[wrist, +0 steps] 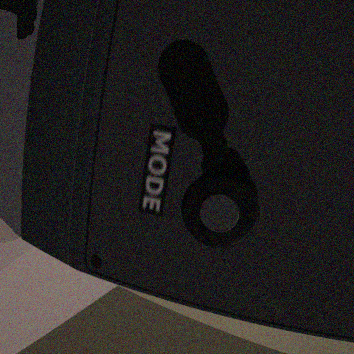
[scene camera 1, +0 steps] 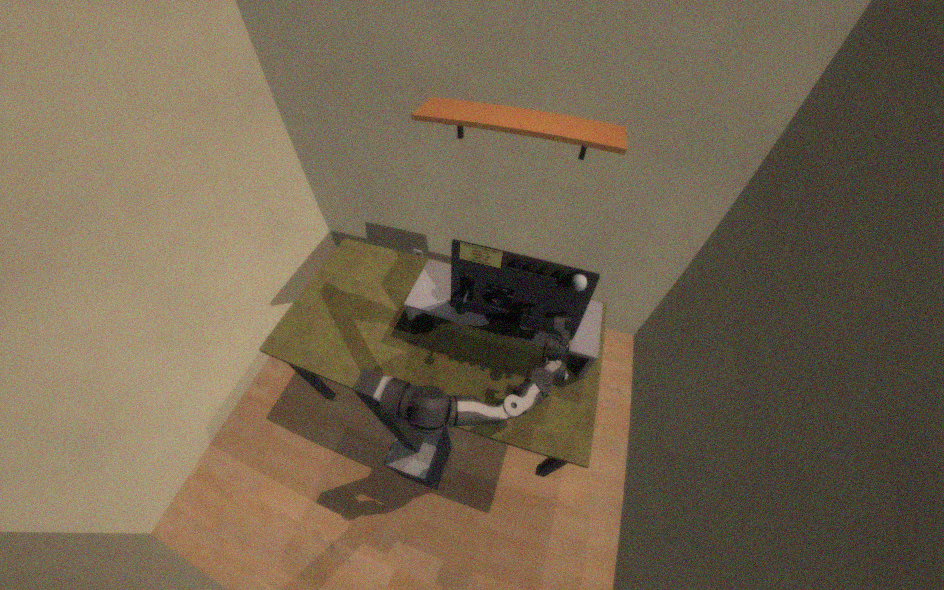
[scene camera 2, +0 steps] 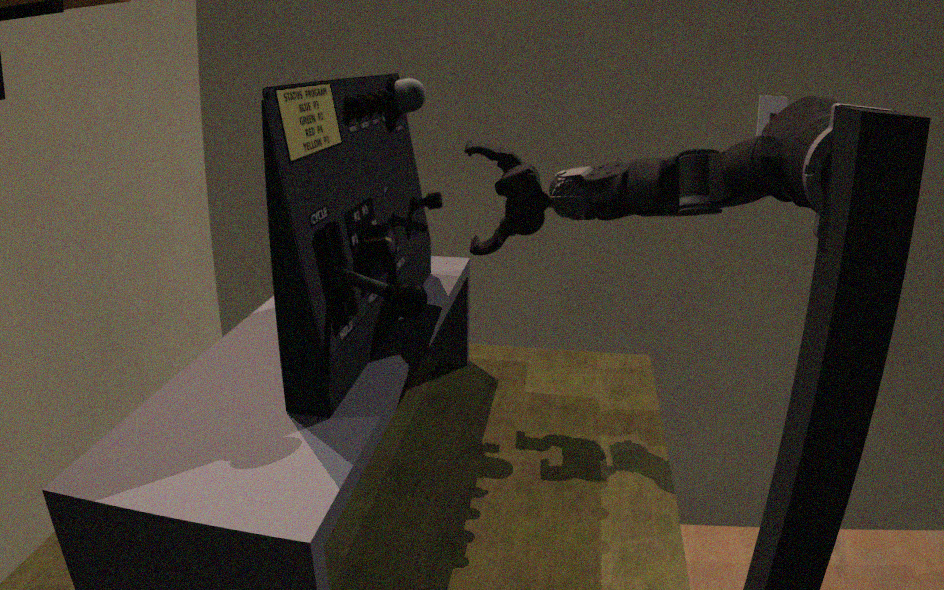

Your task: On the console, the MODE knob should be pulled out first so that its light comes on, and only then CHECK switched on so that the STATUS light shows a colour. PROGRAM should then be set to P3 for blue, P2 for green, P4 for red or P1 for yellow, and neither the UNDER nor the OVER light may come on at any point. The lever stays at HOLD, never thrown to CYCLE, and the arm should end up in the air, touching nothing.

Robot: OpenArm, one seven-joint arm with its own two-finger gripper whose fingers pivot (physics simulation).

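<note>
The MODE knob sticks out at the console's lower right, its grey cap facing the wrist camera. My gripper is open and empty, in the air a short gap in front of the knob. The console shows no lit lamp that I can make out. A pale ball at its upper right shows no colour. The lever points out of its slot, its ball nearer the HOLD label than CYCLE. PROGRAM's setting and the CHECK switch's position are too dark to read.
The console stands on a white plinth on the olive table. A yellow card lists the colour programs. An orange shelf is on the wall above. Shadows of arm and controls fall on the table.
</note>
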